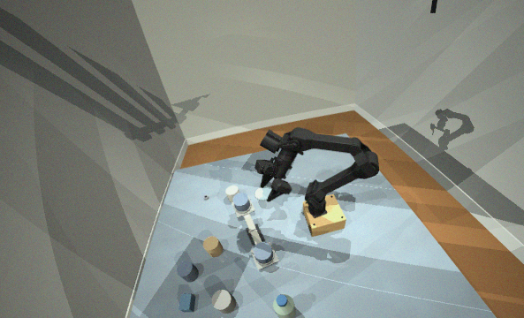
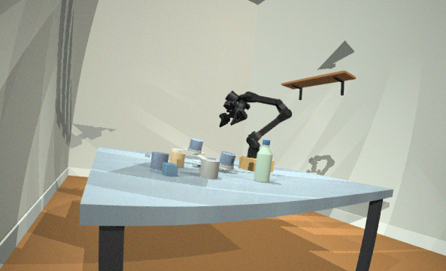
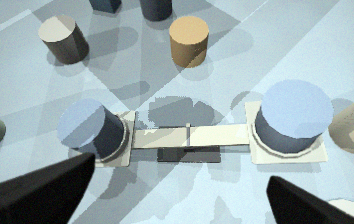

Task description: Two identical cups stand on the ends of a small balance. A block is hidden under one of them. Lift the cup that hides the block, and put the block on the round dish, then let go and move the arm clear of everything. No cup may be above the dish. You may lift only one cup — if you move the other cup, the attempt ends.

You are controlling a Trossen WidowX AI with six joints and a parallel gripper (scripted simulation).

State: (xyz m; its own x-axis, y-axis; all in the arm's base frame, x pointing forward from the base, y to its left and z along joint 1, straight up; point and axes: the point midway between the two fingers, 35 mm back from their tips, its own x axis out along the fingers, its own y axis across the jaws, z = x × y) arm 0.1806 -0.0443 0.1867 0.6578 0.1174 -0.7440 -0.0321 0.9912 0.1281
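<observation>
My gripper tip is 7 cm short of the green block, 14 cm to the right of it and 19 cm above it. The rest, counted from my gripper tip: balance beam 9 cm ahead, 1 cm to the left, 19 cm below; tan cylinder 26 cm ahead, 2 cm to the left, 19 cm below; white round dish 2 cm behind, 23 cm to the right, 23 cm below.
</observation>
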